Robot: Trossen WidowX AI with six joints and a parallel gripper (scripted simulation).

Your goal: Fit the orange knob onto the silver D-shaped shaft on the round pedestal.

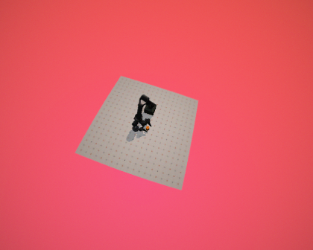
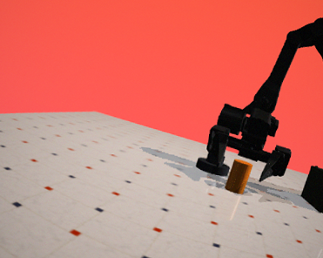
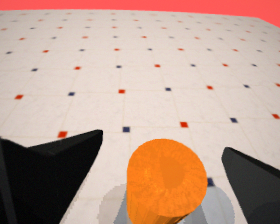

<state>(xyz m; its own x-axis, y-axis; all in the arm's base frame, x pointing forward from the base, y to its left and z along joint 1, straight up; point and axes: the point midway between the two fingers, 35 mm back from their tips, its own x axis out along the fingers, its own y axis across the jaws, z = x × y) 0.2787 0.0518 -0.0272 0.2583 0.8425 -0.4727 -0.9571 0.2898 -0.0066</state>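
Right now my gripper tip is 10 mm past the orange knob and 30 mm to the left of it. Round my gripper tip: black round pedestal (30 mm ahead, 170 mm to the right, 10 mm below).
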